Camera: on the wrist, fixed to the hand. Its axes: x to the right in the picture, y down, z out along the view.
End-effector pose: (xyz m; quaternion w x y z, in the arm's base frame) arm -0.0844 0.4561 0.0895 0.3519 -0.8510 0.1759 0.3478
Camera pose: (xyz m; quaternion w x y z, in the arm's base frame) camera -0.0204 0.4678 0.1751 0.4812 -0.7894 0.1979 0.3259
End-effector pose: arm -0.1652 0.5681 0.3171 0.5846 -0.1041 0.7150 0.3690
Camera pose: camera -0.1610 0.4618 0.3019 0.6145 -0.0292 0.7474 0.2510
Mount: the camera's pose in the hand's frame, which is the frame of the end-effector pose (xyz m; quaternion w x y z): -0.0174 -0.0837 -0.0652 0.9893 0.1432 -0.0178 -0.0231
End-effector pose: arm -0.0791 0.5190 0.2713 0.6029 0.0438 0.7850 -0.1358
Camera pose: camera -0.1548 0.4577 0.3168 0.6010 0.1091 0.7474 -0.2614
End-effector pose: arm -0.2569 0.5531 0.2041 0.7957 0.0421 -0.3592 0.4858
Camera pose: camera -0.1597 0.5234 0.1689 0.7860 0.1725 -0.2990 0.5129
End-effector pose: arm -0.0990 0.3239 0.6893 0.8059 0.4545 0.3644 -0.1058
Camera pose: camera -0.1854 0.3266 0.6254 0.7362 0.5547 0.3415 -0.1835
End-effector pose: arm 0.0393 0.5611 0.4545 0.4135 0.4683 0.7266 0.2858
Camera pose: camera -0.0507 0.5100 0.4254 0.3616 0.5108 0.7632 0.1608
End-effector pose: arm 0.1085 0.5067 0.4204 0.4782 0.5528 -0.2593 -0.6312
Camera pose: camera 0.1424 0.5695 0.3400 0.3747 0.6101 -0.3427 -0.6082
